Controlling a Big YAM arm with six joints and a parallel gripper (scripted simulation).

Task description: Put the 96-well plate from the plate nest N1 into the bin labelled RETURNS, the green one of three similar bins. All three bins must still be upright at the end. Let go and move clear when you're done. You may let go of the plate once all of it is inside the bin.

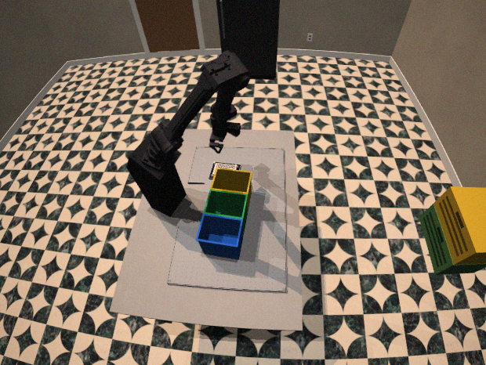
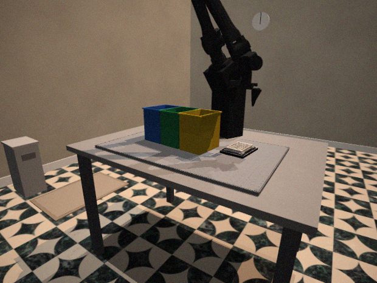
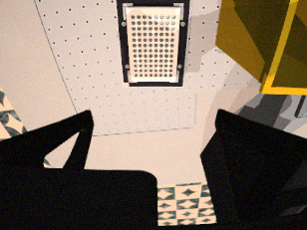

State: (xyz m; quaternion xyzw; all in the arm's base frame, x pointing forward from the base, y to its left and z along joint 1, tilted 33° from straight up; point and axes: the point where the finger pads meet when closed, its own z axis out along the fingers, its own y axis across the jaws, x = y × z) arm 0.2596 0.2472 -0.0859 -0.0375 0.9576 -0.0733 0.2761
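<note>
Now: the white 96-well plate 21 cm below my hand. Also, from my hand: black plate nest (22 cm below); green bin (10 cm ahead, 30 cm to the right, 14 cm below); yellow bin (9 cm ahead, 17 cm to the right, 14 cm below).
</note>
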